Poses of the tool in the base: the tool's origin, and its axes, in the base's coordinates. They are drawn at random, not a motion.
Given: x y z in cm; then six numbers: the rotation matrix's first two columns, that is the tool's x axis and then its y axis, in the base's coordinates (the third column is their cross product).
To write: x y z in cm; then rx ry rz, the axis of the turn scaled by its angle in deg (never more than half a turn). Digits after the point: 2 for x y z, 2 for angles.
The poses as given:
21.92 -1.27 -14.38 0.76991 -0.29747 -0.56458 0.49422 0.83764 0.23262
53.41 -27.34 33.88 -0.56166 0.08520 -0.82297 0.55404 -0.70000 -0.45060
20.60 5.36 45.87 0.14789 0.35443 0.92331 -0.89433 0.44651 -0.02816
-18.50 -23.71 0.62 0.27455 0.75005 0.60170 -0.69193 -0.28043 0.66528
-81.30 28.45 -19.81 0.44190 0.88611 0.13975 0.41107 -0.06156 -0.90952
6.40 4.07 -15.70 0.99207 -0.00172 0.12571 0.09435 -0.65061 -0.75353
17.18 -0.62 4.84 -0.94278 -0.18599 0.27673 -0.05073 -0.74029 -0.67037
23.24 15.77 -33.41 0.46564 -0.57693 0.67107 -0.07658 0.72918 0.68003
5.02 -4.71 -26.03 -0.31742 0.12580 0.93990 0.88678 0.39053 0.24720
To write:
21.92 -1.27 -14.38 22.04 30.90 -25.26
53.41 -27.34 33.88 73.46 59.26 -133.27
20.60 5.36 45.87 35.96 -60.99 56.60
-18.50 -23.71 0.62 70.09 3.66 79.94
-81.30 28.45 -19.81 -95.49 -65.37 33.14
6.40 4.07 -15.70 -130.37 -3.67 -8.28
17.18 -0.62 4.84 -29.04 63.05 -161.49
23.24 15.77 -33.41 40.98 -60.71 -19.56
5.02 -4.71 -26.03 -51.27 -98.41 -58.70

